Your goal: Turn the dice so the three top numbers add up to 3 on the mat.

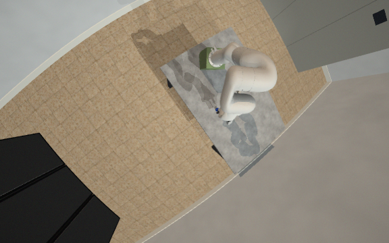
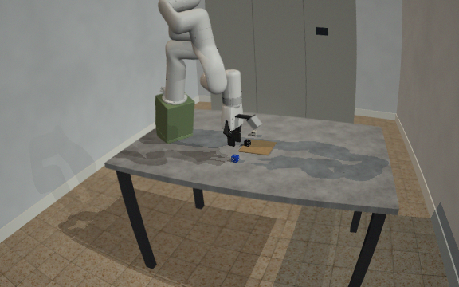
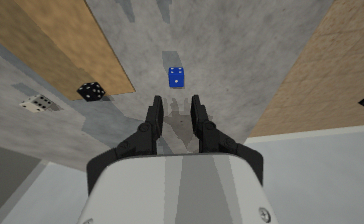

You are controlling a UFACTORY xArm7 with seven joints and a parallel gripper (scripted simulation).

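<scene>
Right now the blue die is 90 mm below my hand. Also, from my hand: tan mat (160 mm to the left, 100 mm below, 50 mm ahead); white die (280 mm to the left, 90 mm below, 20 mm behind); black die (160 mm to the left, 80 mm below).
</scene>
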